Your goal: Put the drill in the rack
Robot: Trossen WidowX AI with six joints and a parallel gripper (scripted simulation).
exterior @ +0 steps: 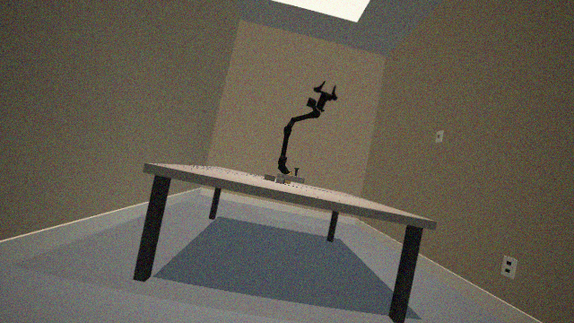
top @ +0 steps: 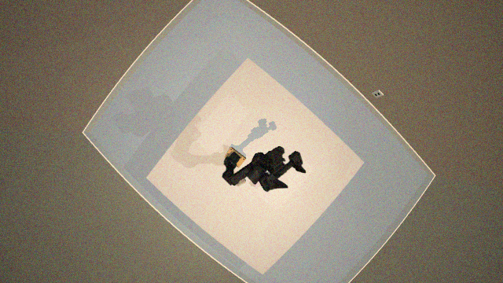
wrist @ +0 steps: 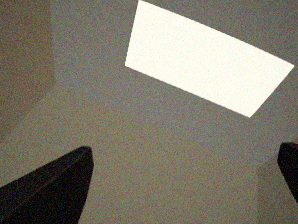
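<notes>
Right now my gripper tip is 750 mm above the olive-yellow drill, 170 mm to the left of it and 70 mm short of it. The rest, counted from my gripper tip: grey rack (780 mm below, 290 mm to the right, 50 mm behind).
</notes>
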